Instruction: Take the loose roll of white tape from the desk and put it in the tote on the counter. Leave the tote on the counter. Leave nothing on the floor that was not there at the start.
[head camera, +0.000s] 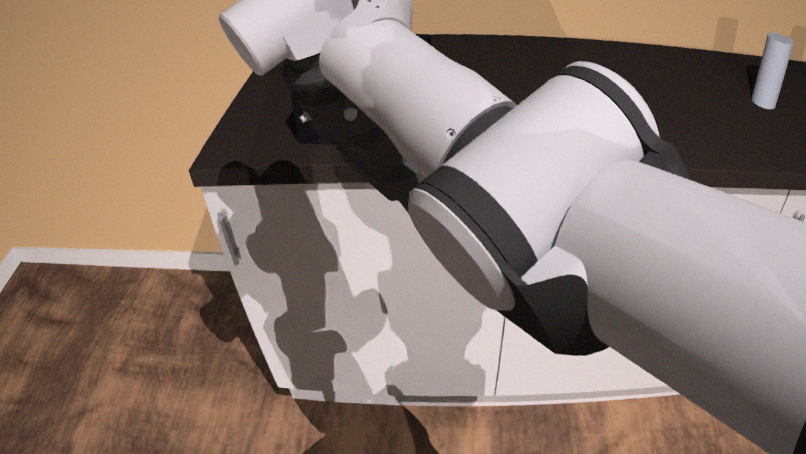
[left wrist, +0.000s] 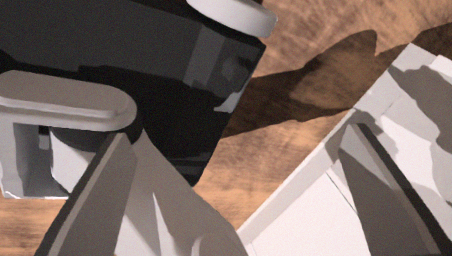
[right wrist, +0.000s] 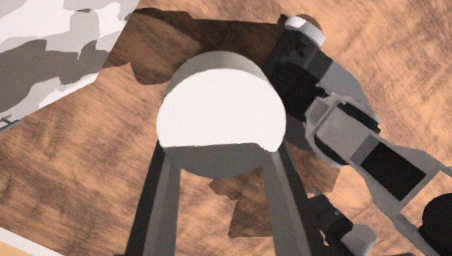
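Where they show: left gripper, fingertip midpoint: (left wrist: 235, 142); right gripper, fingertip midpoint: (head camera: 407, 202) (right wrist: 221, 148); robot's base at its link origin: (right wrist: 268, 75).
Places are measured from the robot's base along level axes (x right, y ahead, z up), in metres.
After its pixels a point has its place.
The roll of white tape (right wrist: 222, 110) {x 0.019, y 0.371, z 1.093 m} shows as a pale round face in the right wrist view. My right gripper (right wrist: 221, 148) {x -0.004, y 0.357, z 1.073 m} is shut on it, one finger at each side. In the head view my right arm hides most of that gripper, in front of the left part of the dark counter (head camera: 242, 135) {x -0.315, y 0.818, z 0.911 m}, and the tape cannot be made out. My left gripper (left wrist: 235, 142) {x -0.267, y -0.169, z 0.552 m} is open, with floor and a white cabinet side beyond its fingers. The tote and the desk do not show in these views.
A pale blue-grey cylinder (head camera: 772, 70) {x 0.848, y 0.829, z 1.010 m} stands on the counter at the far right. White cabinet doors (head camera: 360, 253) {x -0.102, y 0.699, z 0.683 m} drop from the counter's front edge to the wooden floor (head camera: 112, 349) {x -1.131, y 0.996, z 0.001 m}. My robot's dark base (left wrist: 150, 45) {x -0.159, y -0.157, z 0.169 m} fills the upper left of the left wrist view.
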